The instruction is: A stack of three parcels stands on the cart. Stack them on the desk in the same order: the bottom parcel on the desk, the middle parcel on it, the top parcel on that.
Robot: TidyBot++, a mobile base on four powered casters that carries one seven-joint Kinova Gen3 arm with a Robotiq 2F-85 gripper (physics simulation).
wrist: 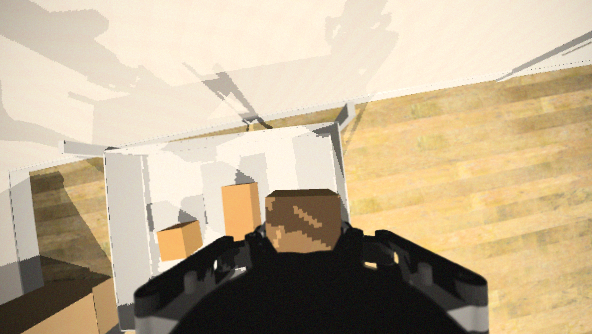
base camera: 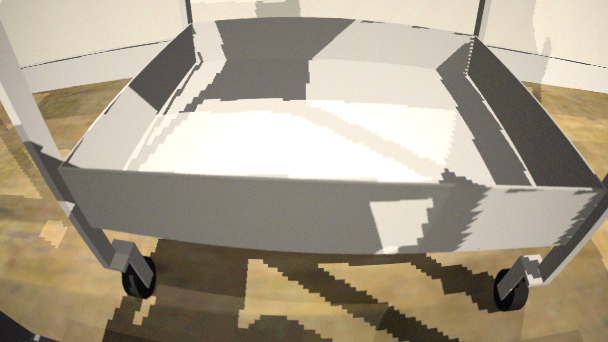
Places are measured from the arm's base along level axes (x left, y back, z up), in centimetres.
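Where they show: gripper, fingertip midpoint: (wrist: pixel 302 228).
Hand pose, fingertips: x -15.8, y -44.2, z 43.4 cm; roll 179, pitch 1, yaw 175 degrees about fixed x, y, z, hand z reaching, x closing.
Observation:
Each offset is from my fingertips to the top centre of the thing. Level surfaces: height alone.
My gripper (wrist: pixel 302 228) is shut on a brown parcel {dx +0.1, dy +0.7, dz +3.5 cm} (wrist: pixel 303 215), seen in the wrist view above the right part of the cart. The cart (base camera: pixel 225 210) (wrist: pixel 126 215) has a pale, walled tray. In the wrist view, a tall orange-brown parcel {dx +11.7, dy +1.6, dz -11.6 cm} (wrist: pixel 240 207) stands in the tray, left of the held parcel. A smaller orange-brown parcel {dx +25.1, dy +4.6, dz -11.8 cm} (wrist: pixel 172 245) stands apart from it, farther left. The gripper hides part of the tray. The gripper and parcels do not show in the base view. I cannot identify the desk for certain.
A large brown box-shaped thing (wrist: pixel 65 315) is at the lower left of the wrist view, beside the cart. A pale wall (wrist: pixel 300 45) runs behind the cart. Caster wheels (base camera: pixel 139 278) (base camera: pixel 511 290) stand on the wooden floor {dz -83.0 cm} (wrist: pixel 475 200). Cart posts rise at the tray's corners.

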